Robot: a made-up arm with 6 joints. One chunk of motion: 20 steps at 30 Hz.
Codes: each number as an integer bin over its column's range. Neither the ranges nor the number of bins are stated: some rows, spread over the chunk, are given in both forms.
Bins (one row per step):
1: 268 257 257 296 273 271
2: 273 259 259 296 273 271
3: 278 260 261 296 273 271
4: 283 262 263 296 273 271
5: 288 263 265 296 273 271
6: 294 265 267 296 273 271
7: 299 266 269 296 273 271
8: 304 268 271 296 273 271
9: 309 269 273 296 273 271
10: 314 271 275 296 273 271
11: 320 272 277 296 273 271
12: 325 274 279 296 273 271
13: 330 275 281 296 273 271
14: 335 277 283 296 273 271
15: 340 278 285 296 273 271
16: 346 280 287 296 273 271
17: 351 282 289 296 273 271
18: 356 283 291 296 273 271
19: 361 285 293 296 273 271
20: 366 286 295 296 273 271
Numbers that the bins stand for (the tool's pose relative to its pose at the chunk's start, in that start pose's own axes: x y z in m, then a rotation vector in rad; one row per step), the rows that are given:
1: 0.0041 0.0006 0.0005 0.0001 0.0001 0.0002
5: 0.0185 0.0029 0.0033 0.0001 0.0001 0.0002
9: 0.0337 0.0053 0.0062 0.0001 0.0001 0.0002
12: 0.0453 0.0072 0.0083 0.0001 0.0001 0.0002
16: 0.0605 0.0096 0.0111 0.0001 0.0001 0.0002
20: 0.0750 0.0119 0.0139 0.0001 0.0001 0.0002
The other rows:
2: 0.0077 0.0014 0.0012 0.0001 0.0001 0.0002
3: 0.0113 0.0018 0.0019 0.0001 0.0001 0.0002
4: 0.0149 0.0025 0.0026 0.0001 0.0001 0.0002
6: 0.0229 0.0037 0.0041 0.0001 0.0001 0.0002
7: 0.0265 0.0041 0.0048 0.0001 0.0001 0.0002
8: 0.0301 0.0049 0.0055 0.0001 0.0001 0.0002
10: 0.0374 0.0061 0.0069 0.0001 0.0001 0.0002
11: 0.0417 0.0065 0.0076 0.0001 0.0001 0.0002
13: 0.0489 0.0076 0.0090 0.0001 0.0001 0.0002
14: 0.0526 0.0084 0.0097 0.0001 0.0001 0.0002
15: 0.0562 0.0088 0.0104 0.0001 0.0001 0.0002
17: 0.0641 0.0104 0.0118 0.0001 0.0001 0.0002
18: 0.0678 0.0108 0.0125 0.0001 0.0001 0.0002
19: 0.0714 0.0115 0.0132 0.0001 0.0001 0.0002

